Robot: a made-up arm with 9 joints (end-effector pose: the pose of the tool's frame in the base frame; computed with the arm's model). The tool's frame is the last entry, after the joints.
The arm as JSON. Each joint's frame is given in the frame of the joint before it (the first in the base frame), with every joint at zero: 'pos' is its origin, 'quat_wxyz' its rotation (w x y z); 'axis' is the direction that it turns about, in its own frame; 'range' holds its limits. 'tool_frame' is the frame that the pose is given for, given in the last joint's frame.
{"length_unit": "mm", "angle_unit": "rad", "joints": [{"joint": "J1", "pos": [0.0, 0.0, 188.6], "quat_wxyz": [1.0, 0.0, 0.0, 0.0], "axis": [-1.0, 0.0, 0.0], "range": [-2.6, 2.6]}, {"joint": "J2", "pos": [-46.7, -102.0, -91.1], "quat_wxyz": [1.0, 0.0, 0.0, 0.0], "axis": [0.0, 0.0, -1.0], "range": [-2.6, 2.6]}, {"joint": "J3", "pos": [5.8, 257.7, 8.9], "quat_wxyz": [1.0, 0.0, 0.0, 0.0], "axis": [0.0, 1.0, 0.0], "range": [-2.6, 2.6]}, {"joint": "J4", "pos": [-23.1, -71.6, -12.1], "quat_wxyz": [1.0, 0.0, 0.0, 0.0], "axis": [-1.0, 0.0, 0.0], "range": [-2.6, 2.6]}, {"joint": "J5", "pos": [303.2, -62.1, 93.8], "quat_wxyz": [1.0, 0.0, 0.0, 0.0], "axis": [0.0, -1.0, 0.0], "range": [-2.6, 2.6]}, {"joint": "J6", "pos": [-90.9, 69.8, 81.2], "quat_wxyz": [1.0, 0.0, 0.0, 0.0], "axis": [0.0, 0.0, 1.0], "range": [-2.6, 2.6]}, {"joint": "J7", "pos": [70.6, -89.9, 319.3], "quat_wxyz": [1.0, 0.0, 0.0, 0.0], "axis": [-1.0, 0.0, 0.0], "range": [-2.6, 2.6]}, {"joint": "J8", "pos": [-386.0, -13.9, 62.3], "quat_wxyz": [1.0, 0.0, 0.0, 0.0], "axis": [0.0, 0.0, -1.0], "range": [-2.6, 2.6]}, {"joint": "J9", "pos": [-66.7, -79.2, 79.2], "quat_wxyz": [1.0, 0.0, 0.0, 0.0], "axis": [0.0, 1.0, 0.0], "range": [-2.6, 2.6]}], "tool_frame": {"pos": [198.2, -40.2, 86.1], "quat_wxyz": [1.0, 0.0, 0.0, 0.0]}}
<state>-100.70 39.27 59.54 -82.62 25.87 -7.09 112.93 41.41 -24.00</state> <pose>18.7 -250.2 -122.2 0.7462 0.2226 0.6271 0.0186</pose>
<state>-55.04 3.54 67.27 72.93 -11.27 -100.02 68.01 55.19 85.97</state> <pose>-139.2 737.5 644.4 0.3666 -0.3171 0.1464 -0.8623</pose>
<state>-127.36 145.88 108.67 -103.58 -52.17 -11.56 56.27 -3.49 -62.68</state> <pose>-279.4 149.2 1038.3 0.5520 -0.1932 -0.5373 0.6077</pose>
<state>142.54 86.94 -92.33 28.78 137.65 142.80 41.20 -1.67 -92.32</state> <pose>-248.7 -108.4 732.1 0.2706 0.0782 -0.6814 0.6756</pose>
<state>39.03 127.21 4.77 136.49 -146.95 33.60 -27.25 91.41 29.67</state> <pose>-168.6 -636.1 1017.3 0.9435 -0.3252 0.0297 0.0555</pose>
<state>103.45 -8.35 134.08 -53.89 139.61 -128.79 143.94 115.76 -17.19</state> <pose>187.6 -280.0 57.9 0.9189 0.1240 -0.0631 0.3691</pose>
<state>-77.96 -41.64 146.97 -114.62 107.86 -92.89 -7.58 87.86 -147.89</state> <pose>310.8 286.6 371.9 0.0999 0.9320 -0.3450 0.0489</pose>
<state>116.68 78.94 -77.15 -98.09 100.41 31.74 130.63 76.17 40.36</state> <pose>611.4 -172.2 306.5 0.0317 0.6879 -0.7208 0.0793</pose>
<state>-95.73 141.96 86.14 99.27 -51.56 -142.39 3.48 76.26 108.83</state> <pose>373.0 776.9 157.5 0.1801 -0.3859 0.5385 -0.7271</pose>
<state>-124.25 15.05 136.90 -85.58 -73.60 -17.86 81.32 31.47 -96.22</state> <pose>-303.1 976.6 176.1 0.0064 0.8915 0.3357 0.3041</pose>
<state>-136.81 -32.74 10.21 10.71 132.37 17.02 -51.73 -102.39 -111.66</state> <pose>134.3 455.5 140.0 0.5595 0.4983 0.6458 -0.1470</pose>
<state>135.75 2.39 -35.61 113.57 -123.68 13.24 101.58 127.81 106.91</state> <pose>551.6 36.6 -430.5 0.3329 0.0949 0.8896 0.2980</pose>
